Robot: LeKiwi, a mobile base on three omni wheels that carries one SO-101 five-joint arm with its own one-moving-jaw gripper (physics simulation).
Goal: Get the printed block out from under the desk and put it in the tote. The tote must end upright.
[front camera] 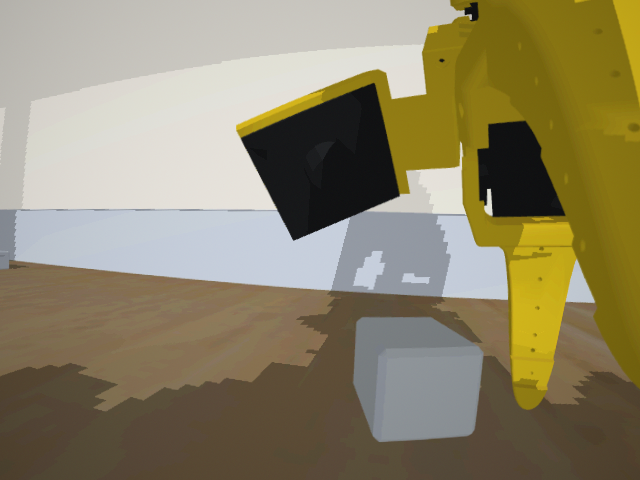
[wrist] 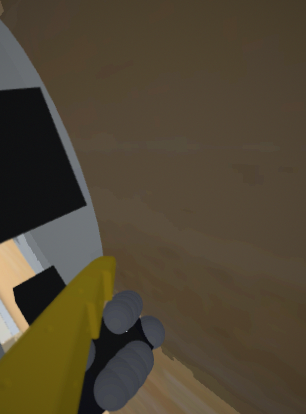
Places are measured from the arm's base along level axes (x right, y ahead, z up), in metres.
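Where they show: end effector, tool point: (wrist: 114, 272).
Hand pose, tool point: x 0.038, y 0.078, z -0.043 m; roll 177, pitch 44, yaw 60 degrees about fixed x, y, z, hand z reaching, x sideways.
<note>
After its pixels a point has its place.
The printed block (front camera: 428, 395) @[x 0.034, y 0.135, z -0.074 m], a light grey cube with bevelled edges, sits on the wood floor right of centre in the front view; it does not show in the wrist view. My yellow gripper (front camera: 583, 392) (wrist: 108, 263) is open and empty. In the front view one narrow jaw points down just right of the block, apart from it, and the other broad jaw runs off the right edge. In the wrist view one notched jaw shows at lower left, with shaded floor beyond its tip. The tote cannot be made out in either view.
A pale grey box-like thing (front camera: 4, 259) @[x -0.420, y 0.429, z -0.076 m] is cut off at the left edge of the front view, near the pale blue wall base (front camera: 170, 248) @[x -0.186, y 0.460, z -0.052 m]. My grey base plate (wrist: 75, 250) @[x 0.046, y 0.014, z -0.057 m] and a roller wheel (wrist: 125, 362) lie beside the jaw in the wrist view.
</note>
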